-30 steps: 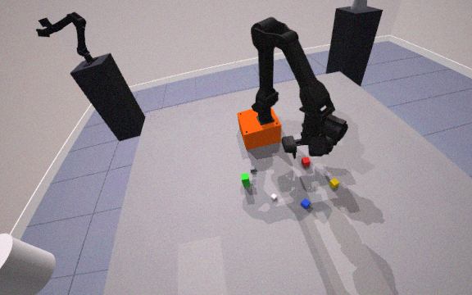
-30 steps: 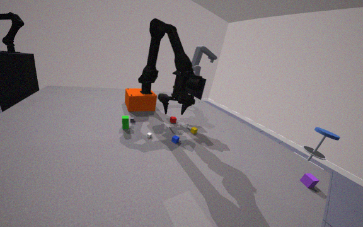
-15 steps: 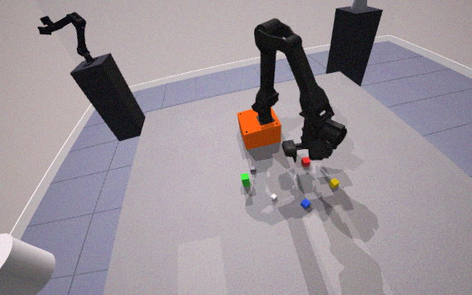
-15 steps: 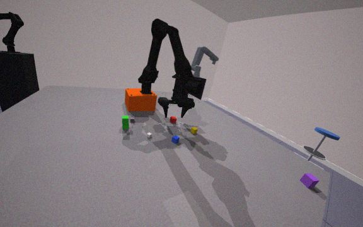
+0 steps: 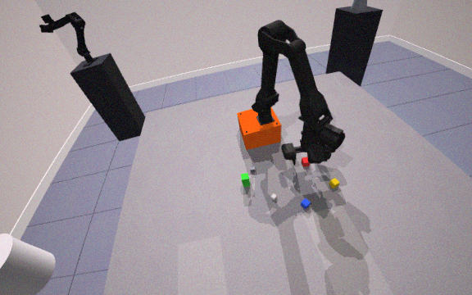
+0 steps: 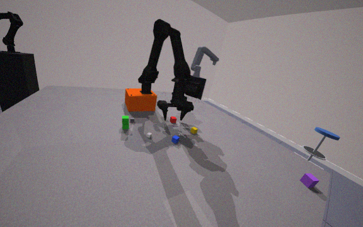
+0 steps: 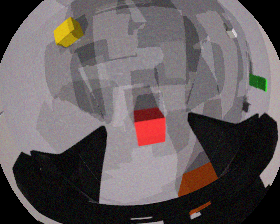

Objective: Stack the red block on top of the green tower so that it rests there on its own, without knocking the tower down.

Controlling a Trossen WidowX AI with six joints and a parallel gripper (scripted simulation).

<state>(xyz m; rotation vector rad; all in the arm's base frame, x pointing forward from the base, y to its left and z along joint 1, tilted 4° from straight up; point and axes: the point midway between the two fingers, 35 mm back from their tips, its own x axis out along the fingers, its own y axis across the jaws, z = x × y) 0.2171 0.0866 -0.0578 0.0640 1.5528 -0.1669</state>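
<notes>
Now: gripper tip 10 cm short of the white cube and 17 cm to the left of it. The rest, counted from my gripper tip: blue cube 16 cm ahead, 8 cm to the right; yellow cube 12 cm ahead, 5 cm to the left; red block right at my gripper tip.
</notes>
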